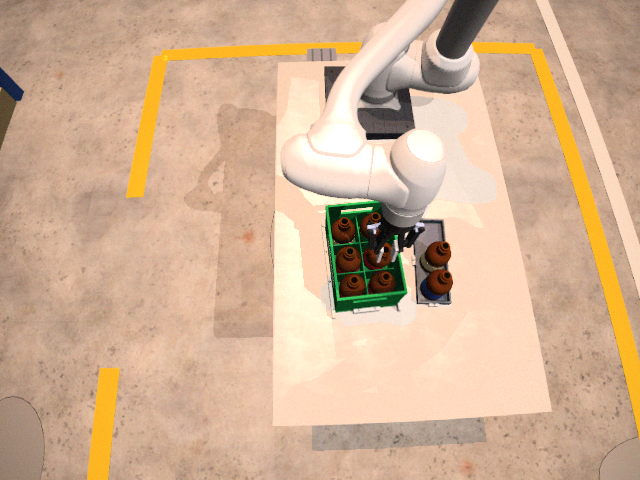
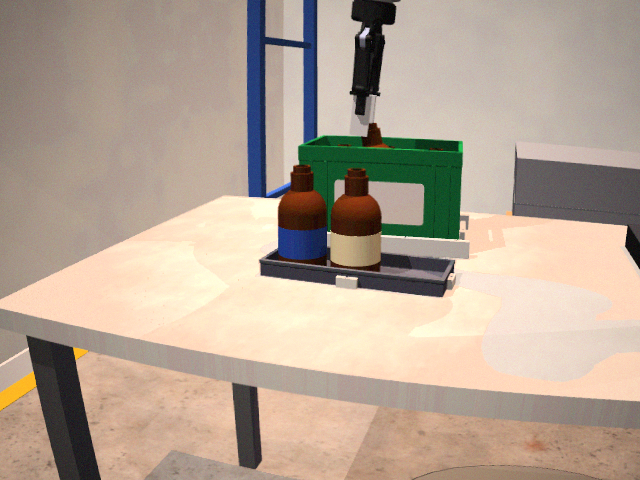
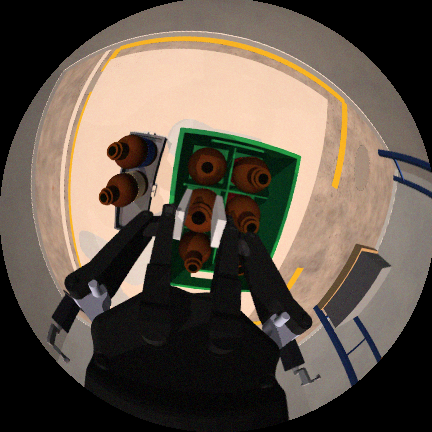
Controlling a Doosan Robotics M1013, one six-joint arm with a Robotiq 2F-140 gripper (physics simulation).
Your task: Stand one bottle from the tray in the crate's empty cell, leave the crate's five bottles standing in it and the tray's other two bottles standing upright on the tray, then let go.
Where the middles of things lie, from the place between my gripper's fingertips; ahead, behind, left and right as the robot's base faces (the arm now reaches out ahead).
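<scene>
As for the blue-labelled bottle [image 2: 302, 213], my hand is 110 mm above it, 40 mm short of it and 170 mm to the right of it.
</scene>
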